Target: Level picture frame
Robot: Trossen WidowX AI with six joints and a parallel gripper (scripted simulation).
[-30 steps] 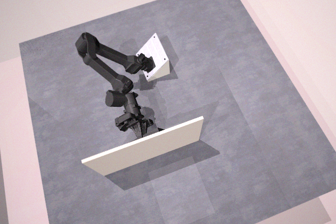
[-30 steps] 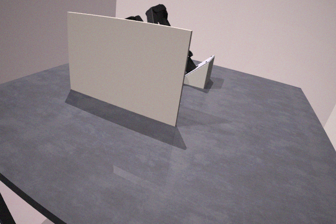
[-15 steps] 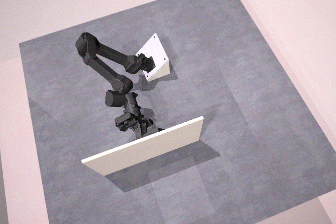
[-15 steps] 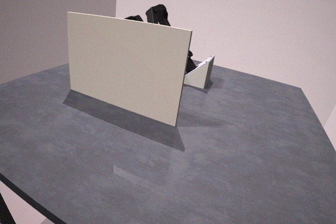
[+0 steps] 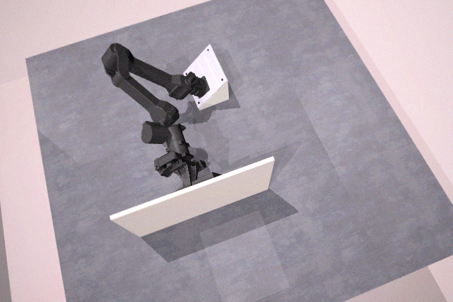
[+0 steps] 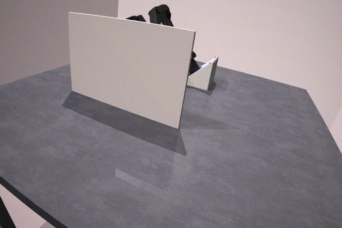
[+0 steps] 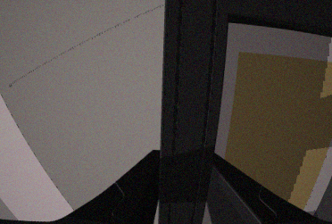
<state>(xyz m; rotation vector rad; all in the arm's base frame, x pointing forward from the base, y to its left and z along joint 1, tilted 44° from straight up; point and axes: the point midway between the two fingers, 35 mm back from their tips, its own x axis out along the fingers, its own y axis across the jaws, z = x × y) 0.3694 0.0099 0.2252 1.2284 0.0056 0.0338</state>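
The picture frame lies 50 mm below my gripper tip and 20 mm to the left of it. Round my gripper tip: wall panel: 60 mm below, 20 mm ahead, 10 mm to the left.
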